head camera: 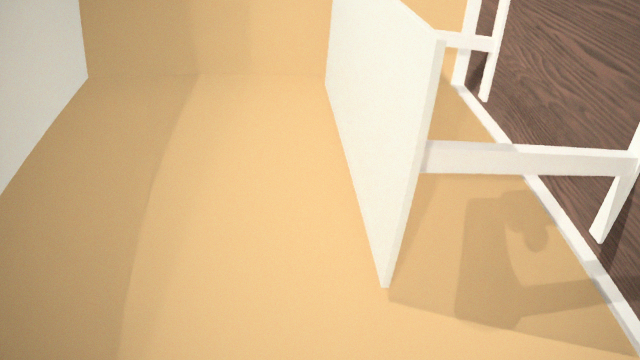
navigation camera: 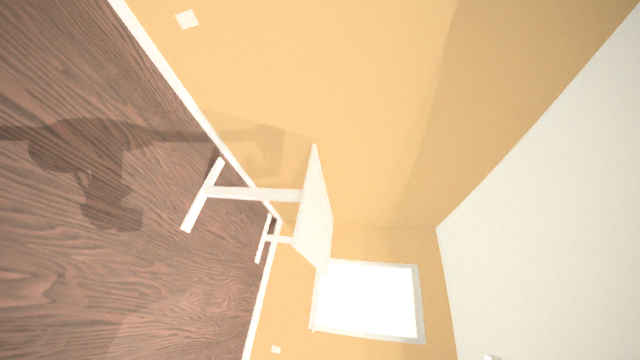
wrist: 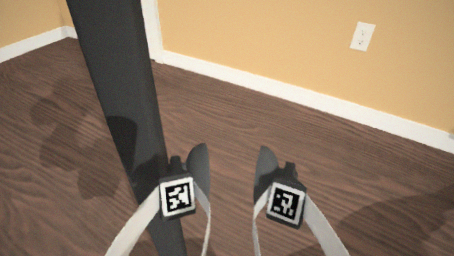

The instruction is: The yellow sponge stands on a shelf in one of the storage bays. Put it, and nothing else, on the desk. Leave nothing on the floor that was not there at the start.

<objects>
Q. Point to my gripper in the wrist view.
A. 232, 164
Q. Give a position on a white window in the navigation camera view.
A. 375, 300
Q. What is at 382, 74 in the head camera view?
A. A white desk.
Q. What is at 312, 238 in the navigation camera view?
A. A white desk.
</objects>
